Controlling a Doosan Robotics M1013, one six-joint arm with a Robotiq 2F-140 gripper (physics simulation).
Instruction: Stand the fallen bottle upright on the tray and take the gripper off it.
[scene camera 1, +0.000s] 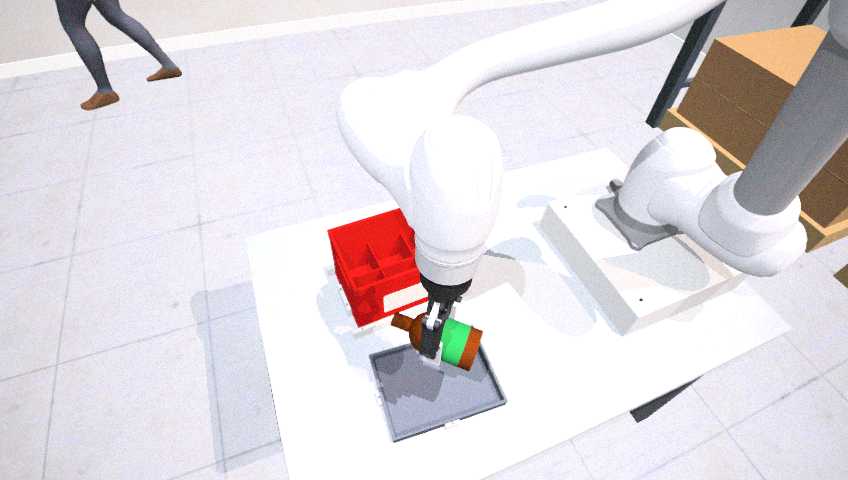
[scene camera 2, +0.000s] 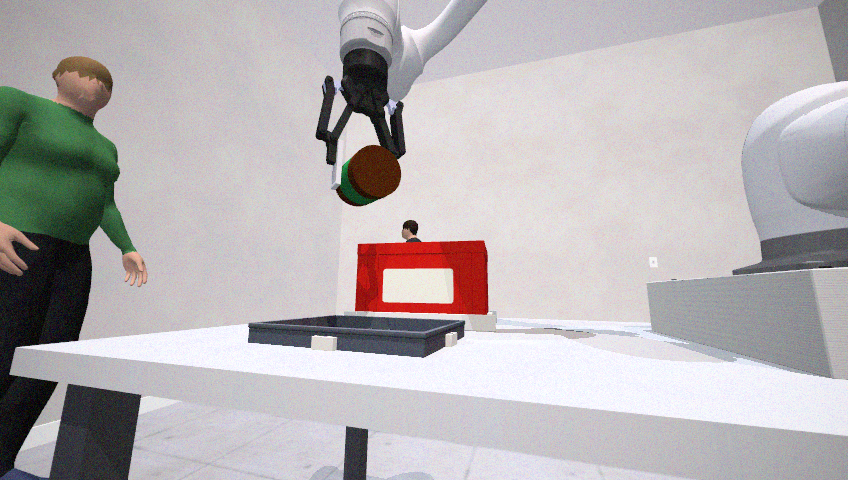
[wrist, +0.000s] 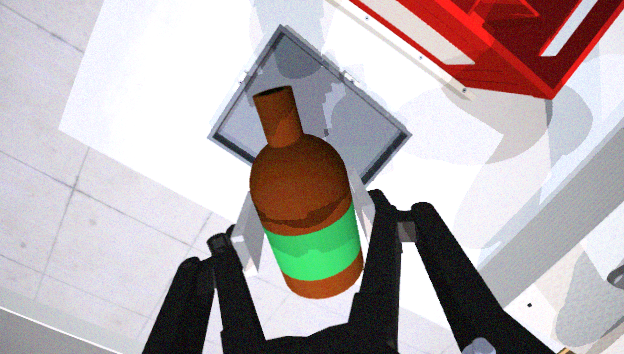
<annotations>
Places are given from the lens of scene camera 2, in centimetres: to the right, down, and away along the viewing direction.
my gripper (scene camera 2: 361, 191): -10, -8, 49
brown bottle (scene camera 2: 374, 172): -7, -9, 44
pale strip (scene camera 2: 473, 322): 9, 16, 59
The marked spots on the pale strip and the brown bottle are 34 cm apart.
</annotations>
